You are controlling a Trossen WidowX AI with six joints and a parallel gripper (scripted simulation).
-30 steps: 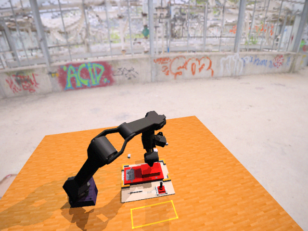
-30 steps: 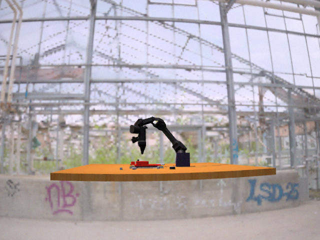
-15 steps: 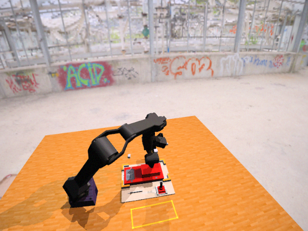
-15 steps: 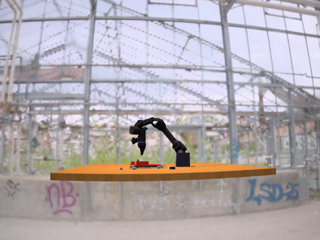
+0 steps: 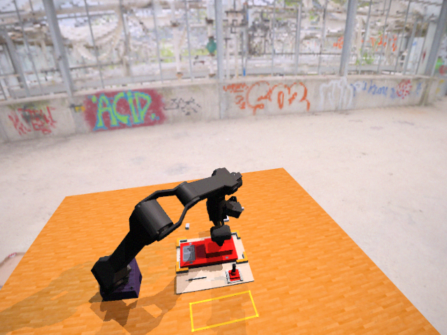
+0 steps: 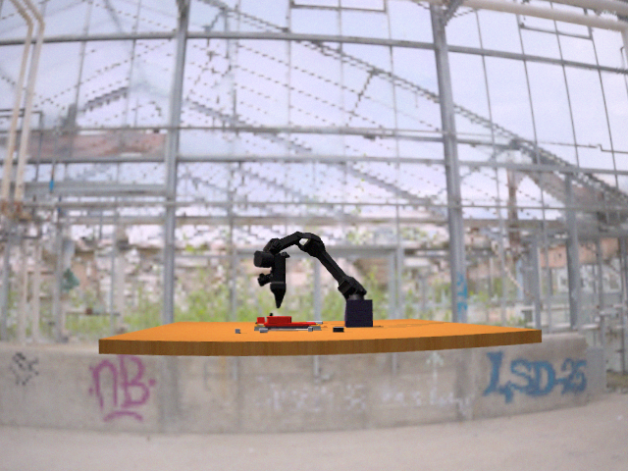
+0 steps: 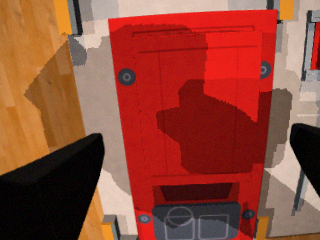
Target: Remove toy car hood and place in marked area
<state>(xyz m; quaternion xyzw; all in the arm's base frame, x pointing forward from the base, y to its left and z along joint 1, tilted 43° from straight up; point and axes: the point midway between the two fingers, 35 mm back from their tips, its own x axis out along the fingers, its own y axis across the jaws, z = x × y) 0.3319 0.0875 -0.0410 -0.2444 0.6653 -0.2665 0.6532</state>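
My gripper tip is now 40 mm above the red hood. From my gripper tip the other things lie so: black wheel (220 mm to the left, 210 mm behind, 70 mm below).
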